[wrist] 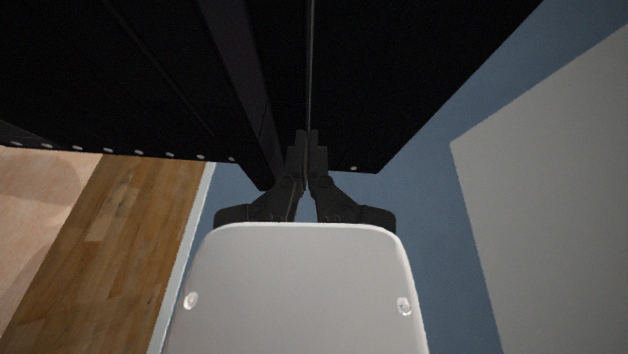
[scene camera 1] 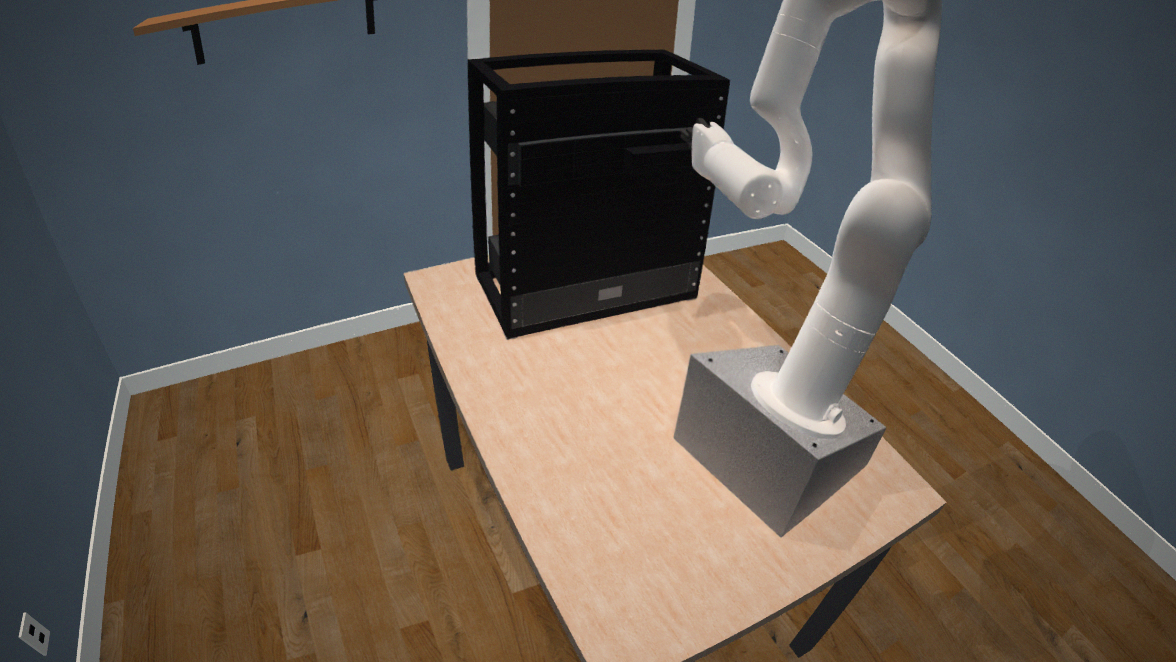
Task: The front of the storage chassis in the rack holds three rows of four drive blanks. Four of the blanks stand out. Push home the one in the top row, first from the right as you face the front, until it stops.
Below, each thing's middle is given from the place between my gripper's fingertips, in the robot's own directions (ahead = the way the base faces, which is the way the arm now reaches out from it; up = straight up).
My hand is 18 cm short of the black rack (scene camera 1: 600,212), 10 cm to the right of it and 19 cm above it.
